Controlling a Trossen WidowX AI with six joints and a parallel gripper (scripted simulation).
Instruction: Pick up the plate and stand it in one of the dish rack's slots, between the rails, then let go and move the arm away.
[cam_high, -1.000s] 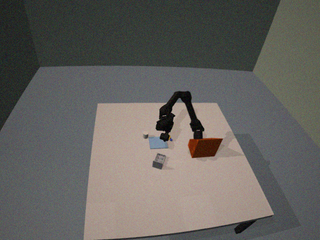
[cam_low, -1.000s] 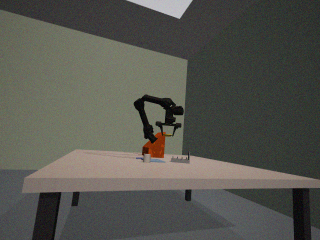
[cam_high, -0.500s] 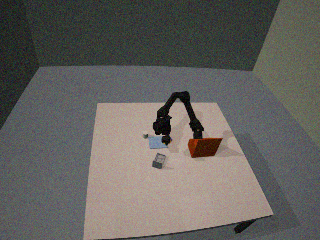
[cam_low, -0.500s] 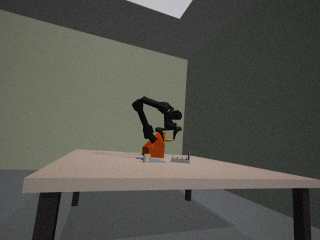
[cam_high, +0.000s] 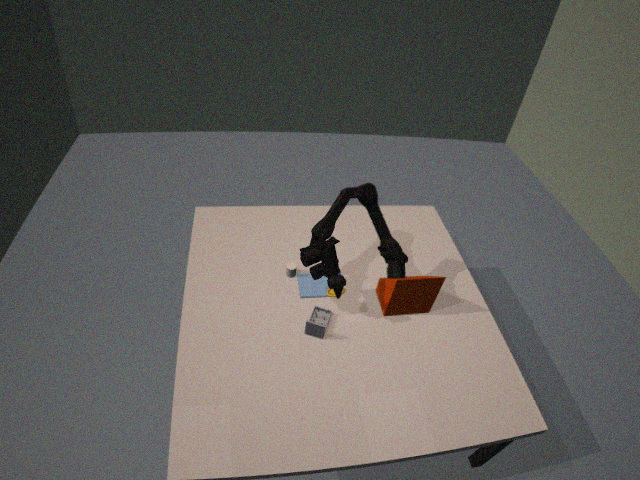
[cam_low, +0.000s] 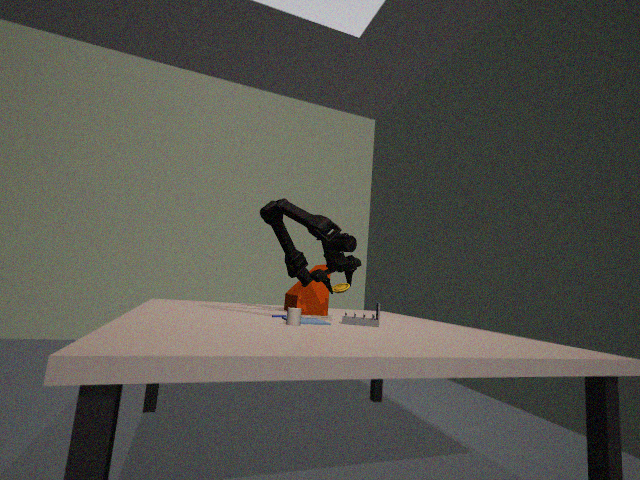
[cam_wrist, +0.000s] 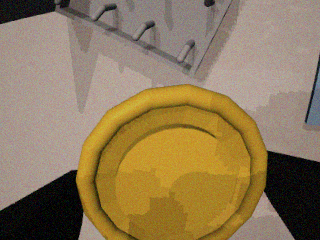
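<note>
Now: the grey dish rack 9 cm below my gripper tip, 6 cm to the left of it and 6 cm ahead of it. Round my gripper tip: light blue mat: 14 cm to the right, 11 cm below, 5 cm ahead; then yellow plate: 1 cm above; then small white cup: 21 cm to the right, 16 cm ahead, 9 cm below.
</note>
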